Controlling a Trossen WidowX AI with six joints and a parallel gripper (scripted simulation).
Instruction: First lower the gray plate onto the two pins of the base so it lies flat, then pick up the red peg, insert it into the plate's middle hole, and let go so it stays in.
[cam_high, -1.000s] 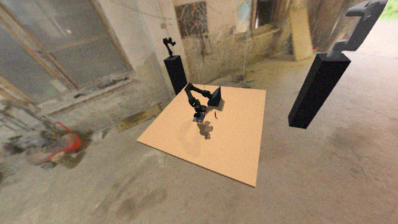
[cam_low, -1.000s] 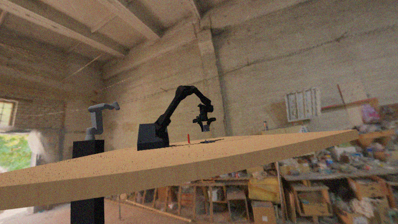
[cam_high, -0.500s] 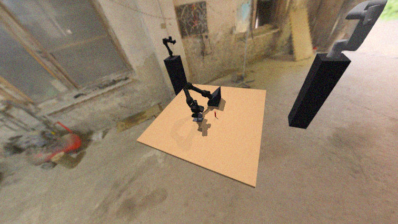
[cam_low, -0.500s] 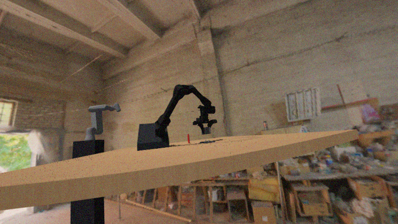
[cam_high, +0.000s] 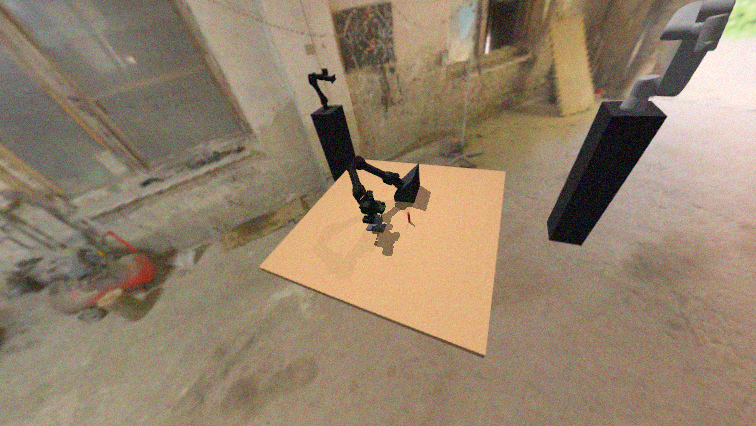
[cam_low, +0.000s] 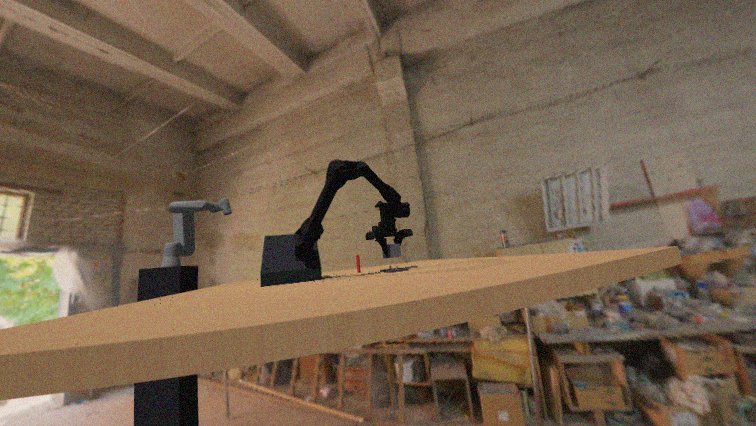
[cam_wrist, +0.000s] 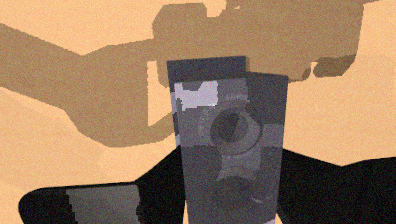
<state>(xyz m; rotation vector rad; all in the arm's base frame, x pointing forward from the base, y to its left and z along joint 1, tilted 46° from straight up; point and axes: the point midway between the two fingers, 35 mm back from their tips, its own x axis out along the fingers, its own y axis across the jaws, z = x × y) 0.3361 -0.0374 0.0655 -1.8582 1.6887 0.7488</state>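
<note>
Right now the dark base is 50 mm below my gripper tip. Also, from my gripper tip: red peg: 190 mm to the left, 100 mm behind, 20 mm below; gray plate: 30 mm above.
</note>
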